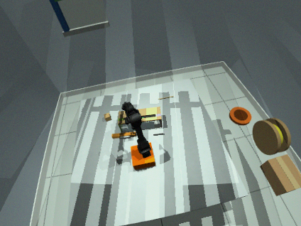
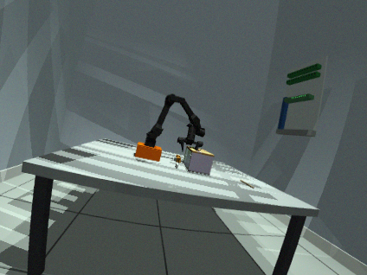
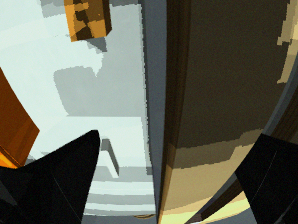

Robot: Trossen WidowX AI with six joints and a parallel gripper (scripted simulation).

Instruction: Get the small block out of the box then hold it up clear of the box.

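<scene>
Now: the green block 40 mm ahead of my gripper tip and 30 mm to the right of it. From my gripper tip the other things lie so: tan block 270 mm to the left, 260 mm ahead, 60 mm below; then thin stick 360 mm to the right, 270 mm ahead, 90 mm below; then box 30 mm below, 30 mm ahead, 10 mm to the right.
</scene>
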